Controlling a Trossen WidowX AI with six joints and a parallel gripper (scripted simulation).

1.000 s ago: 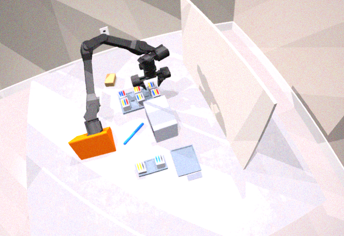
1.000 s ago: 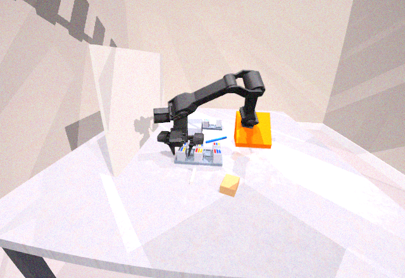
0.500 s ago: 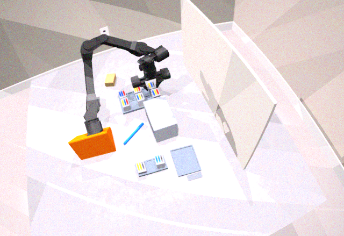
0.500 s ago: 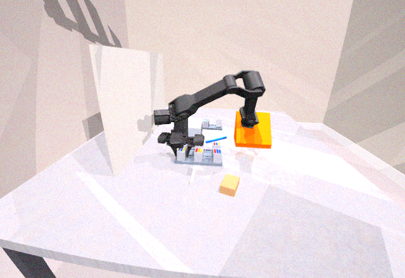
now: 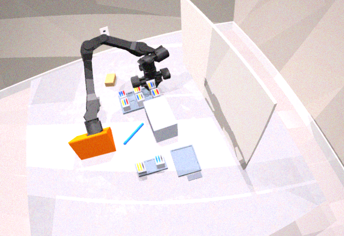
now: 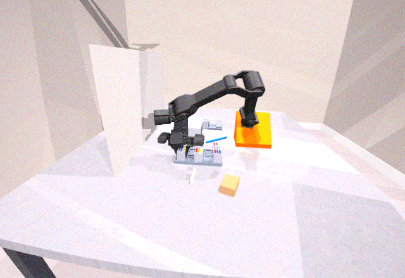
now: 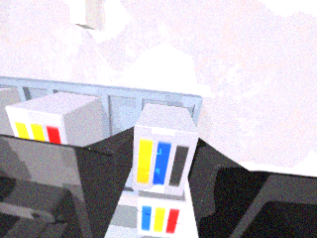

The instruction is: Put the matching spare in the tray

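Now: the flat tray 7 cm ahead of my gripper tip, 41 cm to the right of it and 1 cm below it. Round my gripper tip: tan block 21 cm behind, 13 cm to the left; then white stick 8 cm behind, 10 cm to the left, 1 cm below; then grey mounted unit 20 cm to the right, 3 cm above.
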